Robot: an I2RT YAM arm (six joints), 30 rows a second.
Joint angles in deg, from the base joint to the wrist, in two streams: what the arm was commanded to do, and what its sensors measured. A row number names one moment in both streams.
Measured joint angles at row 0: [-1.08, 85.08, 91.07, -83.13, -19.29, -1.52]
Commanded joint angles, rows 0 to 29: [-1.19, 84.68, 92.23, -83.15, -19.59, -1.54]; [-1.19, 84.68, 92.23, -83.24, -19.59, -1.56]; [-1.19, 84.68, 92.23, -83.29, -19.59, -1.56]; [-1.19, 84.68, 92.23, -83.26, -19.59, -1.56]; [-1.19, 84.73, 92.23, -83.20, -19.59, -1.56]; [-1.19, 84.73, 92.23, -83.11, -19.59, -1.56]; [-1.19, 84.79, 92.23, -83.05, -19.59, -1.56]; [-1.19, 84.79, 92.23, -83.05, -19.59, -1.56]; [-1.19, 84.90, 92.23, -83.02, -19.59, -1.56]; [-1.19, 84.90, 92.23, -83.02, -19.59, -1.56]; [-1.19, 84.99, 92.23, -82.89, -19.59, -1.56]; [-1.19, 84.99, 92.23, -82.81, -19.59, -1.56]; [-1.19, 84.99, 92.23, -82.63, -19.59, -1.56]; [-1.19, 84.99, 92.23, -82.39, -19.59, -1.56]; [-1.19, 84.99, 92.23, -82.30, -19.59, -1.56]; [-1.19, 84.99, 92.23, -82.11, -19.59, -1.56]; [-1.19, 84.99, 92.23, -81.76, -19.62, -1.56]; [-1.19, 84.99, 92.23, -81.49, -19.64, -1.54]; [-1.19, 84.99, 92.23, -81.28, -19.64, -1.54]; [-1.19, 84.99, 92.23, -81.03, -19.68, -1.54]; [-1.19, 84.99, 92.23, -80.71, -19.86, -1.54]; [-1.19, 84.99, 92.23, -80.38, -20.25, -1.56]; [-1.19, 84.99, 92.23, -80.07, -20.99, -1.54]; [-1.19, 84.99, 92.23, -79.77, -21.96, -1.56]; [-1.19, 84.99, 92.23, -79.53, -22.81, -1.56]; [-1.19, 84.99, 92.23, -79.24, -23.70, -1.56]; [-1.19, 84.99, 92.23, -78.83, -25.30, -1.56]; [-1.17, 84.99, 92.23, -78.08, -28.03, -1.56]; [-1.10, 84.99, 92.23, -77.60, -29.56, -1.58]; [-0.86, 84.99, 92.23, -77.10, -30.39, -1.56]
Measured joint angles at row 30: [-1.08, 85.08, 91.07, -78.37, -24.12, -1.50]
